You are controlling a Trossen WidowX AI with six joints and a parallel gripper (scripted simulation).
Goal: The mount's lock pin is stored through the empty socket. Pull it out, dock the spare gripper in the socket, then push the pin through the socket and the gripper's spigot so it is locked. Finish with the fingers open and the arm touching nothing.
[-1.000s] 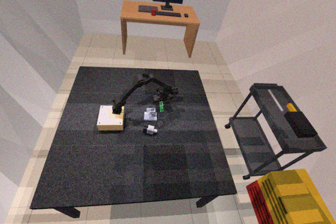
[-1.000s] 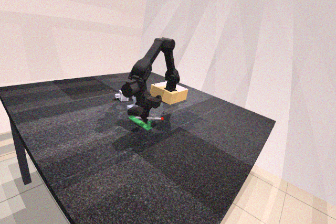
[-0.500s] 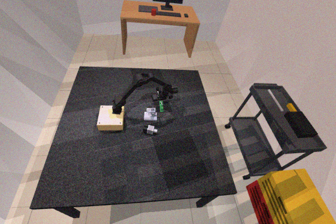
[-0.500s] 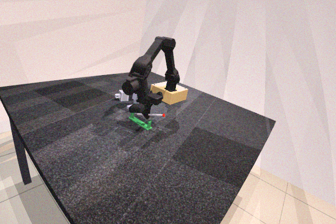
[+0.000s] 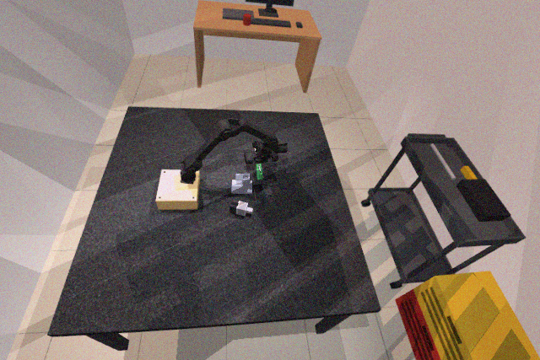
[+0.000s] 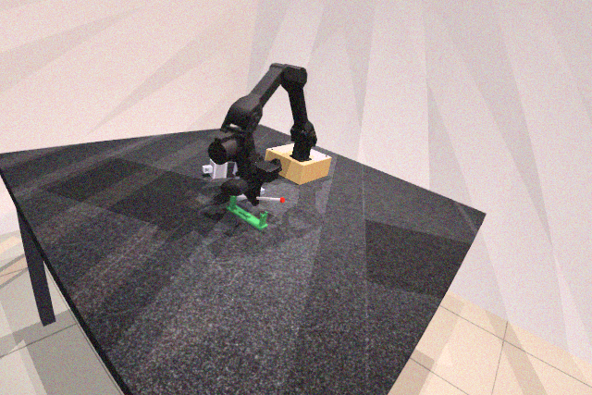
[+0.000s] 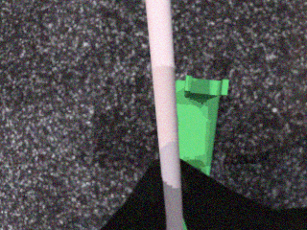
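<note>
The green cradle lies 20 mm ahead of my gripper tip, 10 mm to the right of it and 20 mm below it. Also, from my gripper tip: grey mount (60 mm behind, 150 mm to the right, 10 mm above); spare gripper (60 mm behind, 300 mm to the right, 10 mm below).
</note>
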